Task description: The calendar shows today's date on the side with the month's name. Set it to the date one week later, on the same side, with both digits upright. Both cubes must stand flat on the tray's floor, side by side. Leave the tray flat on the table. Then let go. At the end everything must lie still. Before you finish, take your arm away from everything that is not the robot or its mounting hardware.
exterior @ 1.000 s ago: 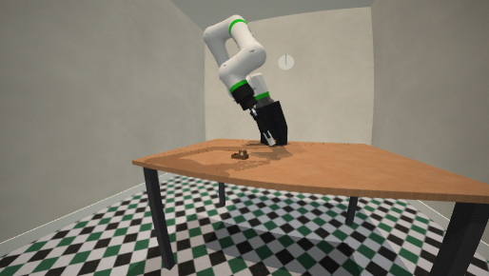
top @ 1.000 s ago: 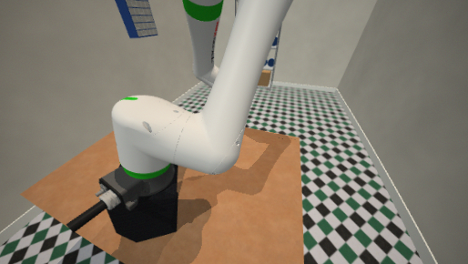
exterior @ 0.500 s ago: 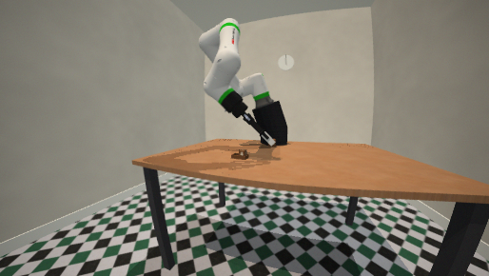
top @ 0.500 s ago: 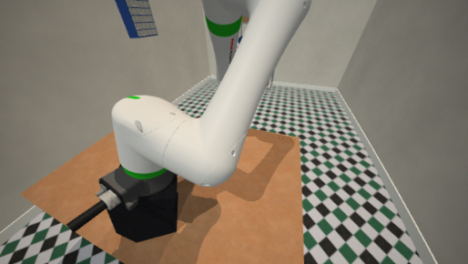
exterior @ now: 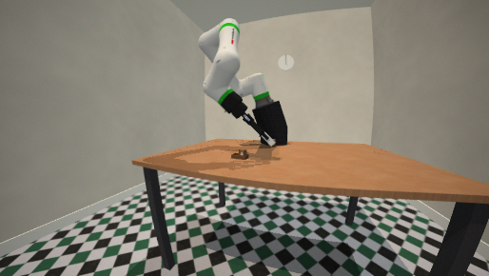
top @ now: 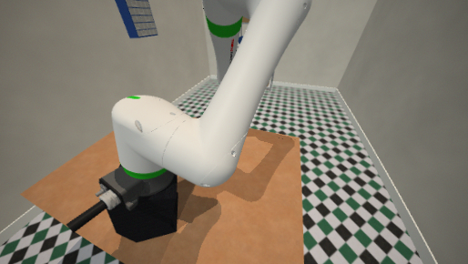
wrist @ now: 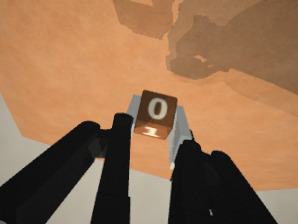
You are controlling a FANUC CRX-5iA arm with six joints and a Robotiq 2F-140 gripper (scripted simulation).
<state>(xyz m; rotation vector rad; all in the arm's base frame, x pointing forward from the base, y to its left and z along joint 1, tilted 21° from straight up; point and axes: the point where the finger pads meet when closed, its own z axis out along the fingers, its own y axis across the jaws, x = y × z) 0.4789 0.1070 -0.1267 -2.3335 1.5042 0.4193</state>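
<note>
Now: the brown calendar tray 14 cm to the right of my hand and 9 cm below it. Also, from my hand: brown cube: 2 cm to the left, 2 cm below, 1 cm behind.
</note>
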